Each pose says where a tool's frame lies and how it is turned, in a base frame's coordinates. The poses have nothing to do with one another.
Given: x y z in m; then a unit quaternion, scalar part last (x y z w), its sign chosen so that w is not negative.
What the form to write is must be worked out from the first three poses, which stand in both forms.
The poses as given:
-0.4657 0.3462 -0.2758 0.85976 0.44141 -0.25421 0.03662
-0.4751 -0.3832 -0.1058 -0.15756 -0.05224 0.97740 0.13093
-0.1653 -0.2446 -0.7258 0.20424 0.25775 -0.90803 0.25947
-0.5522 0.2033 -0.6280 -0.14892 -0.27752 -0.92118 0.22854
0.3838 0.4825 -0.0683 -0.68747 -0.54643 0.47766 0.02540
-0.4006 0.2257 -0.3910 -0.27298 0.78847 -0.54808 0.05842
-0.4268 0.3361 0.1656 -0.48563 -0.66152 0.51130 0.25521
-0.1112 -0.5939 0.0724 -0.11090 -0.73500 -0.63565 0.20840
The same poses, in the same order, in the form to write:
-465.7 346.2 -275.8 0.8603 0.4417 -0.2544 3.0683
-475.1 -383.2 -105.8 -0.1589 -0.0527 0.9859 2.8790
-165.3 -244.6 -725.8 0.2115 0.2669 -0.9402 2.6166
-552.2 203.3 -628.0 -0.1530 -0.2851 -0.9462 2.6804
383.8 482.5 -68.3 -0.6877 -0.5466 0.4778 3.0908
-400.6 225.7 -391.0 -0.2734 0.7898 -0.5490 3.0247
-426.8 336.1 165.6 -0.5023 -0.6842 0.5288 2.6255
-111.2 -593.9 72.4 -0.1134 -0.7515 -0.6499 2.7217

